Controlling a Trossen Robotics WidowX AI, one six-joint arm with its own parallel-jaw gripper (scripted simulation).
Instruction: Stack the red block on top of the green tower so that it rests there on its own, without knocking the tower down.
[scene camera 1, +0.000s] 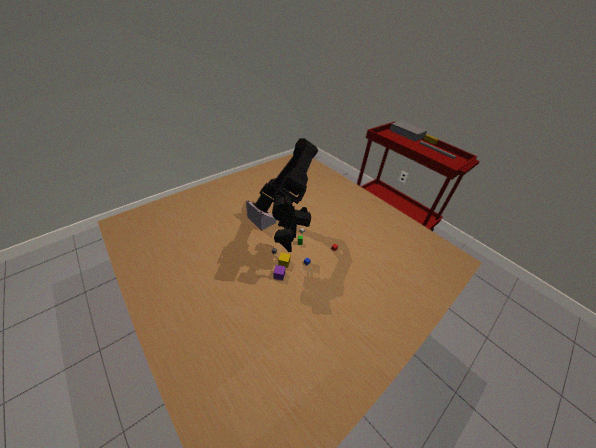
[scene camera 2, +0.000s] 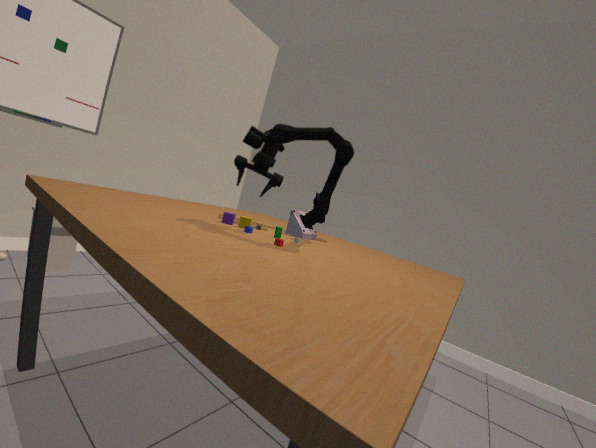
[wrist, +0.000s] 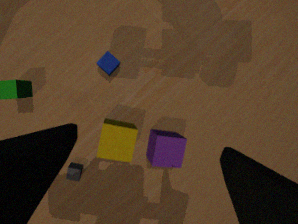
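Observation:
Open and with nothing in its grasp, my gripper (scene camera 2: 248, 191) is visible to me as the gripper (scene camera 1: 292, 244) and once more as the gripper (wrist: 150, 143). I can see a yellow block (wrist: 117, 139) as well. There is also a purple block (wrist: 165, 149).

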